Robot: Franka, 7 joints.
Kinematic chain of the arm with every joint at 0, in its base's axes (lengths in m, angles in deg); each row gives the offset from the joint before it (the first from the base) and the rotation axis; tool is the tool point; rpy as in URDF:
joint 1: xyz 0 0 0.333 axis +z
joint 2: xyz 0 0 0 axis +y
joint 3: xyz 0 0 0.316 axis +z
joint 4: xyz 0.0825 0 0 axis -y
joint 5: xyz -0.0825 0 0.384 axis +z
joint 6: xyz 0 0 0 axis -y
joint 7: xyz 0.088 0 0 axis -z
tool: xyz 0 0 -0.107 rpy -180 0 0
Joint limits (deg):
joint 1: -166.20..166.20
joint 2: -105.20..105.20
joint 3: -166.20..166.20
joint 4: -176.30..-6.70
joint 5: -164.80..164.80
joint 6: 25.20..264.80
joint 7: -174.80..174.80
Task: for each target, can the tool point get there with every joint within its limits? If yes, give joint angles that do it. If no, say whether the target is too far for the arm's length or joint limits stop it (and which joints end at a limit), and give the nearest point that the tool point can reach.
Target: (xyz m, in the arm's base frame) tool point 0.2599 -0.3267 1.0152
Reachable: yes | joints 38.54 -22.03 -50.50 -61.51 -93.17 110.96 -27.40
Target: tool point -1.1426 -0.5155 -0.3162
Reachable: no: too far | nearest point -0.6944 -0.3133 -0.0615 | short by 0.554 m
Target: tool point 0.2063 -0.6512 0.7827
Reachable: yes | joints -105.39 54.18 99.80 -57.04 18.01 194.09 98.41
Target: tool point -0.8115 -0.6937 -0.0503
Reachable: no: too far | nearest point -0.6137 -0.5247 0.0431 | short by 0.276 m
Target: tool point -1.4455 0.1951 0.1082
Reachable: no: too far | nearest point -0.8403 0.1134 0.2023 | short by 0.618 m
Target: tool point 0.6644 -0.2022 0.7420
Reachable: yes | joints 131.25 -28.98 -138.11 -60.33 -85.42 166.43 -86.30
